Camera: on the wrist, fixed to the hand. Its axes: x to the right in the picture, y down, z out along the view.
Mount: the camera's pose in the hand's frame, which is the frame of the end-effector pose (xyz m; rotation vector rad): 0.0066 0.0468 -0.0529 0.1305 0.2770 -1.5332
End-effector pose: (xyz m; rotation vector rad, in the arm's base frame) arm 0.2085 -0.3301 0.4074 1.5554 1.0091 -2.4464
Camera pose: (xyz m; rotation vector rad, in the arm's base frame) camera 0.2650 -0.3352 0.3648 -0.5433 -1.2557 1.2686
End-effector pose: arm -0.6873 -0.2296 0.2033 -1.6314 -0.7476 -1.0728
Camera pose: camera -0.6595 -0.2944 0.1959 -0.5250 -1.8894 -2.1170
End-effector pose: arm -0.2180 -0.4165 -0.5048 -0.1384 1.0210 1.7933
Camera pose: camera -0.2775 -0.4538 -0.5149 -0.8426 0.7834 0.3046
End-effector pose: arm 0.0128 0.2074 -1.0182 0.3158 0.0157 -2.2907
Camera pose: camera 0.0545 0.1769 -1.0668 -0.5735 -0.2274 2.3497
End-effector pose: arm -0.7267 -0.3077 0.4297 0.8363 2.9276 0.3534
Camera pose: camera -0.7155 -0.2761 0.4922 1.4752 -2.7072 -0.1027
